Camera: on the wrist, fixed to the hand. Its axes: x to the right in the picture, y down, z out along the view.
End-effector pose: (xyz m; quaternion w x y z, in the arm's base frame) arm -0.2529 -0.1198 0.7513 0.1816 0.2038 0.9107 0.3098
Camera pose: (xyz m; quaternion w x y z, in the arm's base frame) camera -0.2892 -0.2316 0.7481 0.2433 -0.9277 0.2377 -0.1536
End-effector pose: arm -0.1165 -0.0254 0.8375 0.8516 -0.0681 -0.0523 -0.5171
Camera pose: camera -0.2077 -0.0597 0.7717 0.4912 -0.0868 0.0006 0.8667
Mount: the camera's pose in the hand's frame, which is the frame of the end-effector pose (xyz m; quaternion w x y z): -0.0225 -0.0925 -0.0690 0.0240 -0.0045 0.0777 -0.9967
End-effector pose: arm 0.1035 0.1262 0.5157 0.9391 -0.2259 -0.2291 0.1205
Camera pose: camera 0.1288 0.0129 0.4969 0.1594 0.2093 -0.1582 -0.9517
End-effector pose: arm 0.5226 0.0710 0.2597 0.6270 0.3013 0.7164 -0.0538
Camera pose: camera 0.4174 0.0190 0.2672 0.0929 0.7054 -0.3664 0.5996
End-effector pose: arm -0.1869 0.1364 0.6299 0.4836 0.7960 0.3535 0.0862
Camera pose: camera -0.2809 0.1969 0.5933 0.0736 -0.3421 0.8391 -0.4165
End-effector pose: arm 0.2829 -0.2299 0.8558 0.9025 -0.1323 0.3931 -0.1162
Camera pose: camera 0.2071 -0.3198 0.8564 0.1253 0.3900 0.0518 0.9108
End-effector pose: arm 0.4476 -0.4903 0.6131 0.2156 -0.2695 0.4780 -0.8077
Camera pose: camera 0.4121 -0.3898 0.6627 0.8382 0.4211 0.2367 0.2531
